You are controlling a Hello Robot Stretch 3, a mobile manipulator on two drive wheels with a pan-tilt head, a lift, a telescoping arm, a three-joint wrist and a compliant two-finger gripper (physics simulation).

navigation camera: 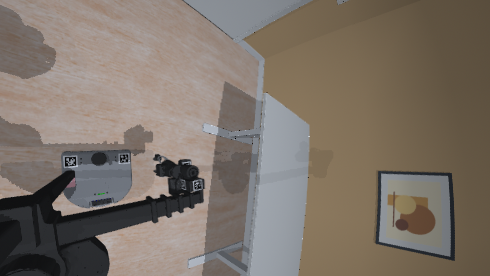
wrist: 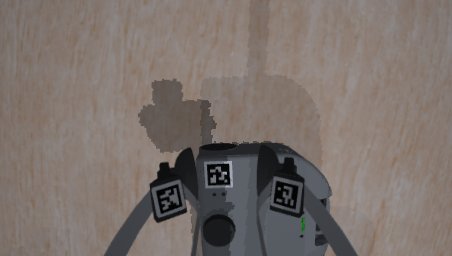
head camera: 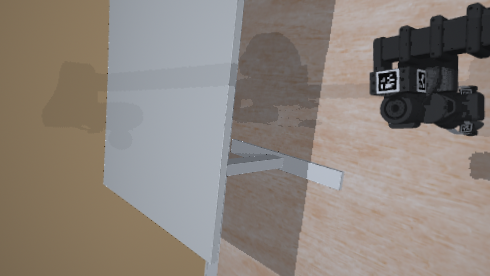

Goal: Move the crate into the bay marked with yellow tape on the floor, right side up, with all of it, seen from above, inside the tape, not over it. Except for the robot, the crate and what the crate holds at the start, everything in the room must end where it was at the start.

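Where they show: robot's base, link origin: (navigation camera: 99, 158).
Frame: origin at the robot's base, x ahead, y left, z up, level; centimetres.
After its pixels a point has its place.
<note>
The crate and the yellow-taped bay do not show in the head, navigation or wrist views. My gripper (head camera: 469, 110) @[x -2.2, y -23.6, z 46.1 cm] (navigation camera: 158, 166) @[x -2.2, y -23.6, z 46.1 cm] (wrist: 226, 164) @[x -2.2, y -23.6, z 46.1 cm] is open, with its two fingertips apart and nothing between them. In the wrist view it points down, with my grey base (wrist: 245, 200) below and behind the fingers. In the navigation view the gripper hangs beside the base (navigation camera: 117, 180) @[x -12.6, y -8.8, z 16.0 cm], on the side toward the white table. In the head view it is at the right edge, well apart from the table.
A white table (head camera: 170, 125) @[x -1.9, y -98.2, z 72.0 cm] (navigation camera: 282, 175) @[x -16.3, y -94.7, z 72.0 cm] stands along the tan wall (head camera: 50, 200) @[x 26.1, y -156.9, z 91.0 cm] (navigation camera: 350, 125) @[x 18.4, y -155.3, z 109.7 cm]. Its foot (head camera: 325, 176) (navigation camera: 212, 129) reaches out over the wood floor toward my arm (navigation camera: 115, 220) @[x -10.3, y -2.4, z 82.2 cm]. A framed picture (navigation camera: 417, 217) @[x -49.7, y -139.6, z 154.7 cm] hangs on the wall. A white panel (navigation camera: 240, 15) @[x 139.0, y -103.2, z 31.7 cm] stands beyond the corner.
</note>
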